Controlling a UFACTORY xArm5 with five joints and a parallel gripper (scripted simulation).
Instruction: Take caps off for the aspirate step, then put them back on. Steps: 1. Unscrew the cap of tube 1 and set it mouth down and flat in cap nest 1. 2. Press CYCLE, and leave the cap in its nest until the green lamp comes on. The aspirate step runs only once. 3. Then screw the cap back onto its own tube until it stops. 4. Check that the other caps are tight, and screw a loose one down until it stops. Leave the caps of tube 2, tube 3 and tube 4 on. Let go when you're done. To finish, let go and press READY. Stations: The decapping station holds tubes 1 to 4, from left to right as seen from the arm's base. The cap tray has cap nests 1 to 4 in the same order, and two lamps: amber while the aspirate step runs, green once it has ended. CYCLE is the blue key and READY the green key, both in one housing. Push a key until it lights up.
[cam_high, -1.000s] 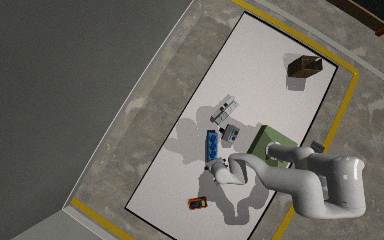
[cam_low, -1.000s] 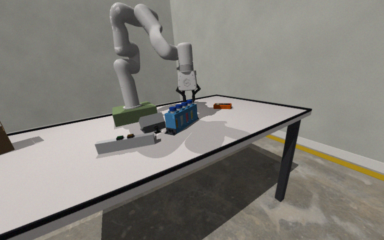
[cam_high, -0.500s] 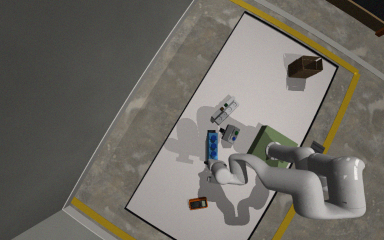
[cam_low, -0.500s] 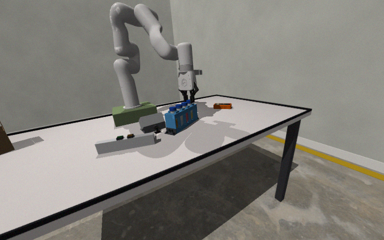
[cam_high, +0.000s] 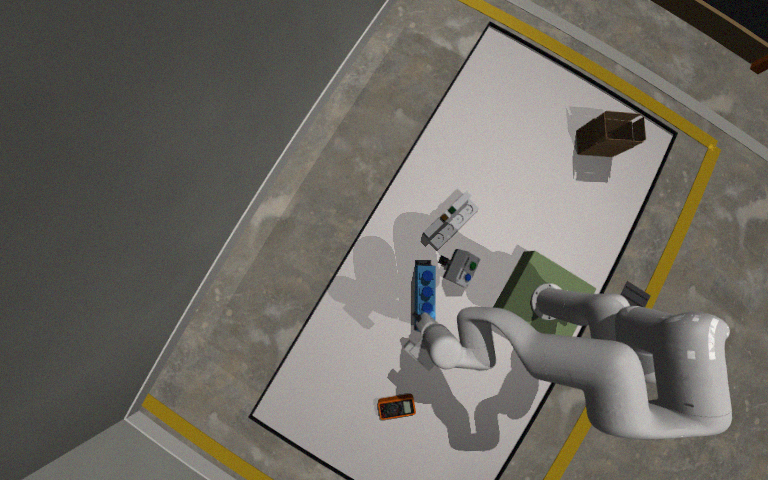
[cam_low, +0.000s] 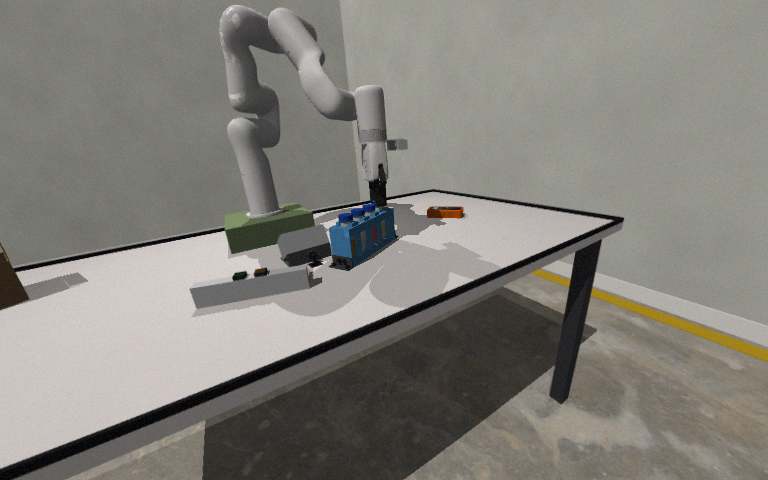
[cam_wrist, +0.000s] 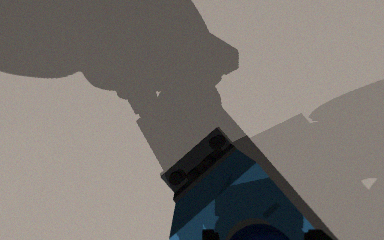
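Right now the blue cap is 1 cm below my hand. Round my hand: green key: 25 cm to the right, 6 cm below, 4 cm behind; grey key housing: 23 cm to the right, 8 cm below, 3 cm behind; blue key: 21 cm to the right, 6 cm below, 5 cm behind.
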